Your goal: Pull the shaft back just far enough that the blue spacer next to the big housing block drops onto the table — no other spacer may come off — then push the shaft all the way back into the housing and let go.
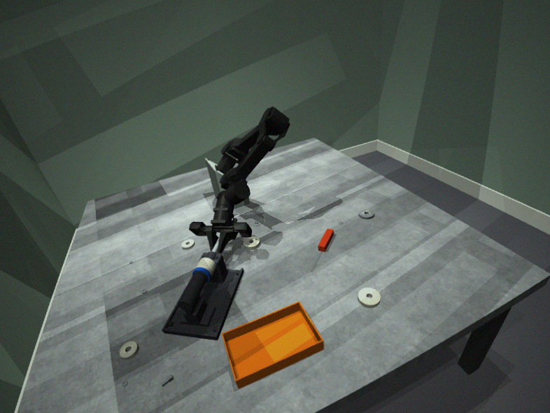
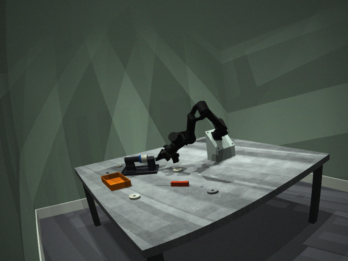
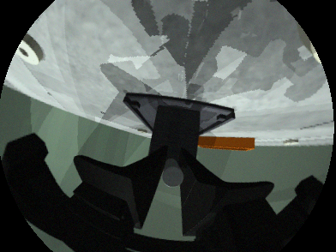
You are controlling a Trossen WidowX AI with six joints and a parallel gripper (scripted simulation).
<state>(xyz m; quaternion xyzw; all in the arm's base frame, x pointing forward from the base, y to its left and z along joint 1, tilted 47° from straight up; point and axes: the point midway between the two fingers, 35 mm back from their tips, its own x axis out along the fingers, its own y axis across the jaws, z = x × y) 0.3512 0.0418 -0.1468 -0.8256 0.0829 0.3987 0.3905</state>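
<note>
My gripper tip is now 80 mm short of the blue spacer, 40 mm to the left of it and 20 mm below it. The rest, counted from my gripper tip: orange tray: 290 mm ahead, 90 mm to the left, 50 mm below; grey shaft: 40 mm ahead, 20 mm to the right, 20 mm above.
</note>
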